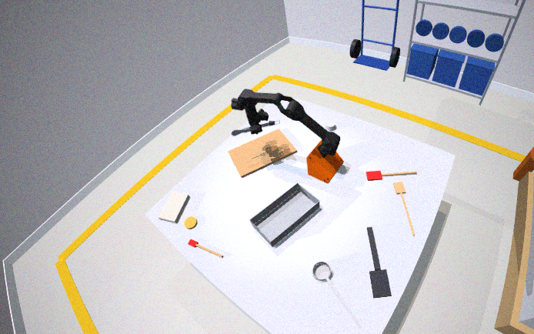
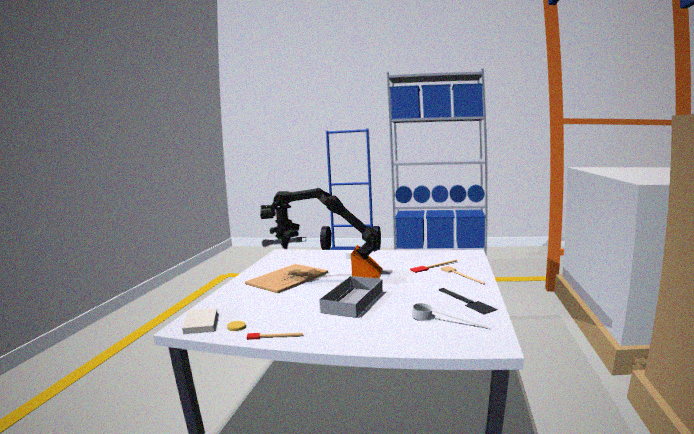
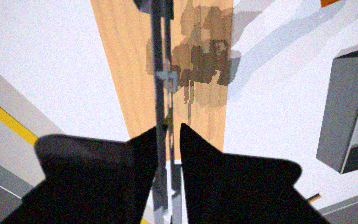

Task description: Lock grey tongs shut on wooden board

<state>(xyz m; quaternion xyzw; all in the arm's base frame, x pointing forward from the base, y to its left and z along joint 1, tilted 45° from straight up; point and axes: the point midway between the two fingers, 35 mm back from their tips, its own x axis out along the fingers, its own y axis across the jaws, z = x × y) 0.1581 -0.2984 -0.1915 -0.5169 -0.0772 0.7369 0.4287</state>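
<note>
Now: the wooden board 15 cm below my gripper tip. Round my gripper tip: yellow disc 59 cm ahead, 6 cm to the left, 14 cm below; then grey roasting tin 24 cm ahead, 41 cm to the left, 12 cm below; then pale block 60 cm ahead, 10 cm to the right, 14 cm below.
</note>
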